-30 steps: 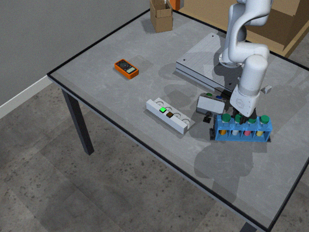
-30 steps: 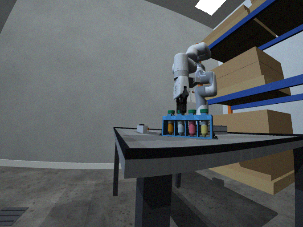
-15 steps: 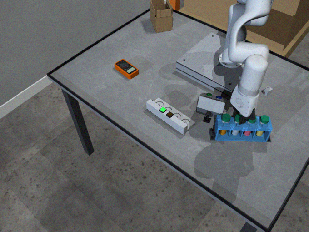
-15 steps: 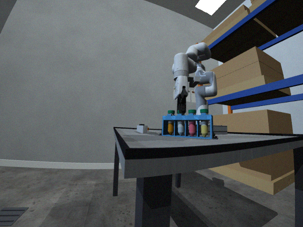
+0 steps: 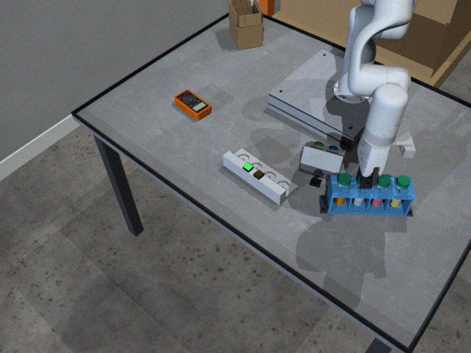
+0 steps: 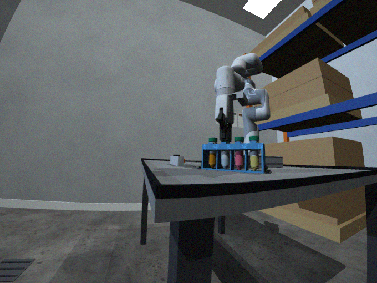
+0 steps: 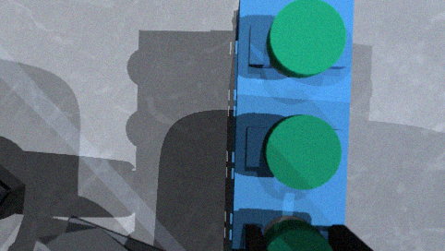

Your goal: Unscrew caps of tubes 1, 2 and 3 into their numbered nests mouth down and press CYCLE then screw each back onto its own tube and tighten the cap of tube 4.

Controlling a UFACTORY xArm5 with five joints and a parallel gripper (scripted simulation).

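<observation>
Right now my hand is 1 cm above the threaded neck. From my hand the other things lie so: green key (8 cm behind, 19 cm to the right, 6 cm below); blue key (9 cm behind, 14 cm to the right, 6 cm below); key housing (7 cm behind, 16 cm to the right, 8 cm below).
</observation>
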